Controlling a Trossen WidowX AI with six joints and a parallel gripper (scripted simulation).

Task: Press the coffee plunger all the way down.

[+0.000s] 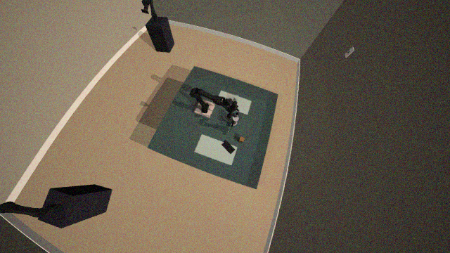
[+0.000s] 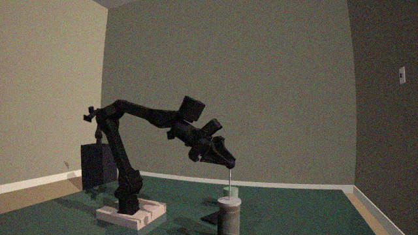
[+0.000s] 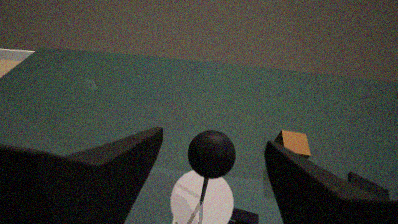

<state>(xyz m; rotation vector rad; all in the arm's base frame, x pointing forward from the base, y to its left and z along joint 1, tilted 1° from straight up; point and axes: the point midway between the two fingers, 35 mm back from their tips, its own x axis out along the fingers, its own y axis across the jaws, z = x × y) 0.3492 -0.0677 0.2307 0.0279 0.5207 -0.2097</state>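
The coffee press lies 1 cm behind my gripper tip, 1 cm to the right of it and 13 cm below it.
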